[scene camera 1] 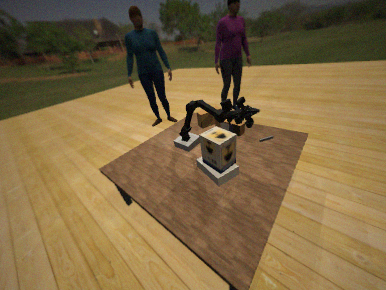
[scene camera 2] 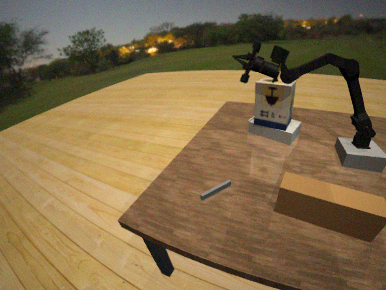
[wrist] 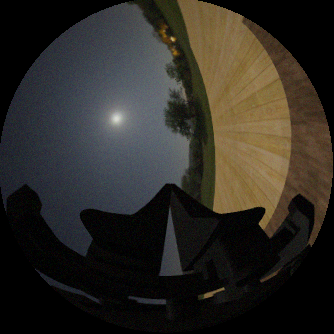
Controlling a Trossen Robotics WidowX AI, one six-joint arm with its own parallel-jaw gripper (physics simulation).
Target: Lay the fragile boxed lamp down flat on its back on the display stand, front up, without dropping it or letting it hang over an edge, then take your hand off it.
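Seen in the pictures: gripper, fingertip midpoint: (scene camera 1: 259, 110) (scene camera 2: 232, 56) (wrist: 169, 187); arm's base at its link origin: (scene camera 1: 185, 138) (scene camera 2: 360, 145).
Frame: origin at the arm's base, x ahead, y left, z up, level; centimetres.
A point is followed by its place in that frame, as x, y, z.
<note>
The boxed lamp (scene camera 1: 218, 149) {44.9, -29.8, 19.4} (scene camera 2: 273, 103) {42.1, -12.5, 13.5} is a white and tan carton with black lamp pictures and a blue band at its foot. It stands upright on the low white display stand (scene camera 1: 218, 174) {44.5, -31.0, 0.3} (scene camera 2: 275, 134) {39.6, -11.3, -2.9} near the middle of the table. My gripper (scene camera 1: 257, 110) {61.7, -9.7, 36.3} (scene camera 2: 235, 57) {61.7, -9.7, 36.3} (wrist: 169, 187) {61.7, -9.7, 36.3} is shut and empty. It hangs level in the air, higher than the carton's top and past it, apart from the carton. The wrist view shows sky, deck and table edge, not the carton.
A small grey bar (scene camera 1: 266, 138) {64.0, 29.5, -5.0} (scene camera 2: 215, 189) {64.3, 30.6, -4.6} lies on the brown table (scene camera 1: 192, 216) {40.6, -59.7, -6.6} (scene camera 2: 235, 230) {55.4, 45.2, -6.6}. Brown cardboard boxes (scene camera 1: 205, 119) (scene camera 2: 308, 198) sit behind the arm's base (scene camera 1: 186, 142) {3.3, -4.5, -0.4}. Two people (scene camera 1: 146, 63) (scene camera 1: 232, 43) stand on the deck beyond the table.
</note>
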